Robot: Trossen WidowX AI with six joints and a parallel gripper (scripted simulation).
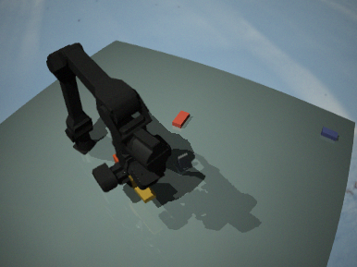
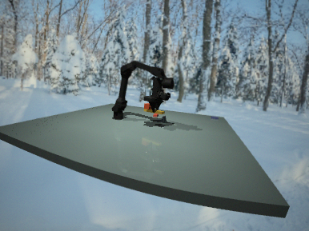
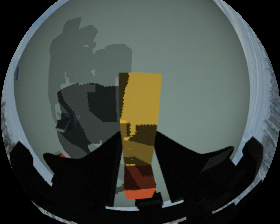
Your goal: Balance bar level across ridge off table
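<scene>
Right now my gripper tip is 3 cm past the bar, 1 cm to the right of it and 1 cm below it. Also, from my gripper tip: flat red block 8 cm behind, 34 cm to the left, 9 cm below; then blue block 44 cm ahead, 56 cm to the left, 9 cm below.
</scene>
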